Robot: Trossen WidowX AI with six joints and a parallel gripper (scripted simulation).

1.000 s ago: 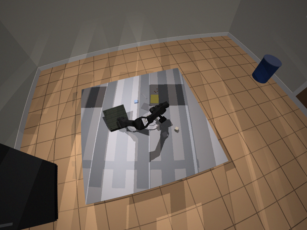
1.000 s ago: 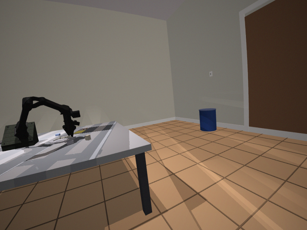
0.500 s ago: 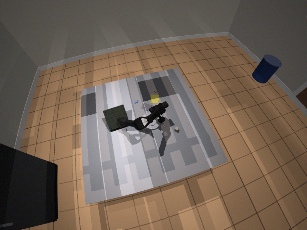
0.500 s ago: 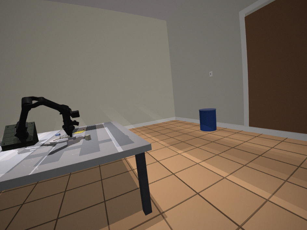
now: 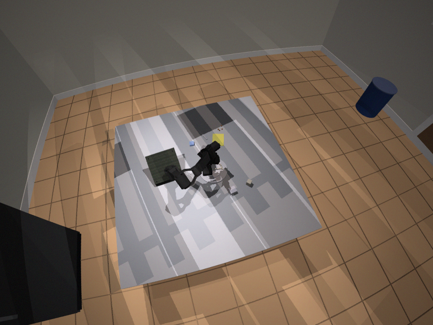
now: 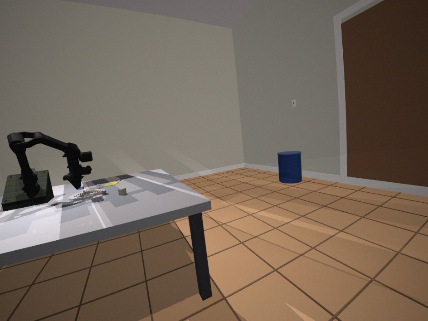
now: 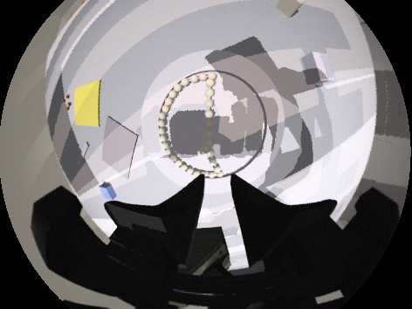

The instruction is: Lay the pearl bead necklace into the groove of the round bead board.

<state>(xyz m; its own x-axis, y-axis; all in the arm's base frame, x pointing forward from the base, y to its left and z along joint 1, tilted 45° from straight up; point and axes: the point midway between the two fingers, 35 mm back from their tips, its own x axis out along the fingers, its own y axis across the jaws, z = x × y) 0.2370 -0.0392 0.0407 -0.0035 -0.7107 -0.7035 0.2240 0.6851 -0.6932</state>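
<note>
My gripper tip is now 40 mm short of the round bead board, 40 mm above it and 10 mm to the left of it. From my gripper tip the other things lie so: grey card (170 mm to the left, 60 mm ahead, 50 mm below); blue block (280 mm to the left, 40 mm below, 30 mm behind); white block (200 mm to the right, 110 mm ahead, 40 mm below).
</note>
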